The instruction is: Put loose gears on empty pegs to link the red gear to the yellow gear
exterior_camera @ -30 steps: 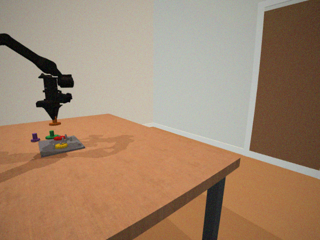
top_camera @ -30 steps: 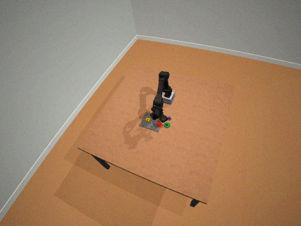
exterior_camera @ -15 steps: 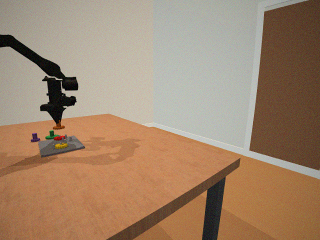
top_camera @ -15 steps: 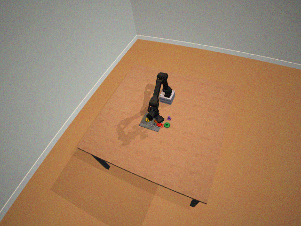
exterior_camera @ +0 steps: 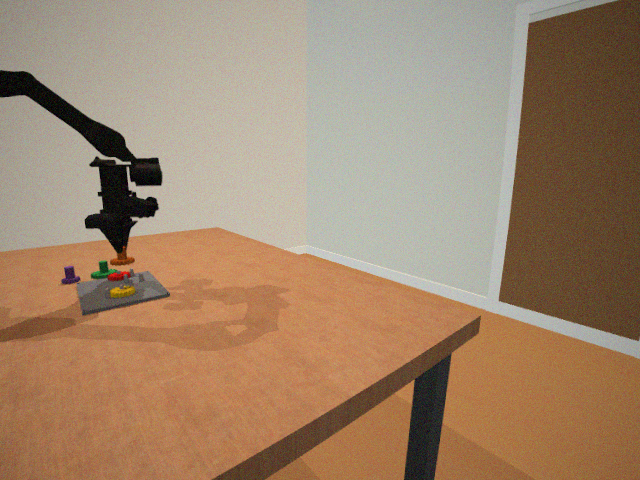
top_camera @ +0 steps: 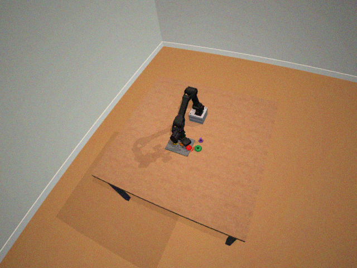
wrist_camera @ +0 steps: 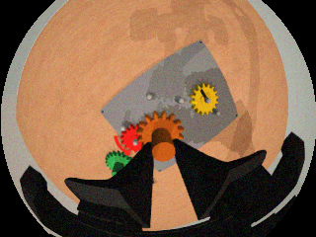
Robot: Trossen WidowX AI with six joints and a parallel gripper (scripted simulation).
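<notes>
The orange gear lies 1 cm below my gripper tip. From my gripper tip the other things lie so: red arrow: 1 cm behind, 8 cm to the left, 8 cm below; then red gear: 1 cm behind, 5 cm to the left, 7 cm below; then yellow gear: 1 cm behind, 8 cm to the right, 7 cm below.
</notes>
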